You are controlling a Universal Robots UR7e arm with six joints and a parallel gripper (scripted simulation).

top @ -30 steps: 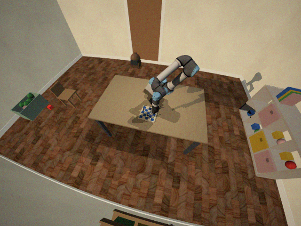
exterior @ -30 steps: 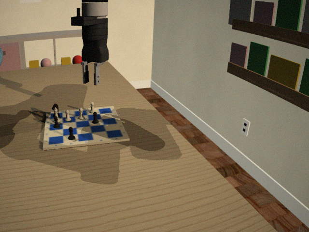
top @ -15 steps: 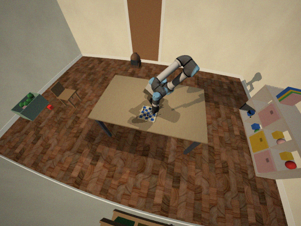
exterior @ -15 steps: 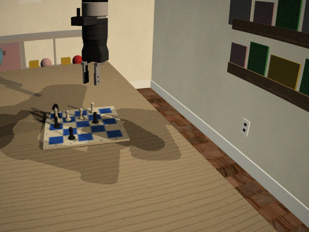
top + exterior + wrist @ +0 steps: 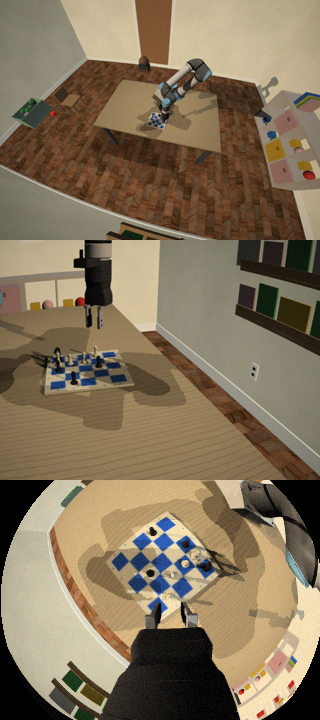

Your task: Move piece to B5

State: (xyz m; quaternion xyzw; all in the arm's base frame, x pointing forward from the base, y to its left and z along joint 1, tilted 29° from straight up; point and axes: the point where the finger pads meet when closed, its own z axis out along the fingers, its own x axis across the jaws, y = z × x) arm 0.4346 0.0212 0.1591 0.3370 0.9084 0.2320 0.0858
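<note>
Now: hand 40 mm past the blue-and-white chessboard, 80 mm to the left of it and 110 mm above it. The rest, counted from my hand: tall black piece 120 mm behind, 10 mm to the right, 90 mm below.
</note>
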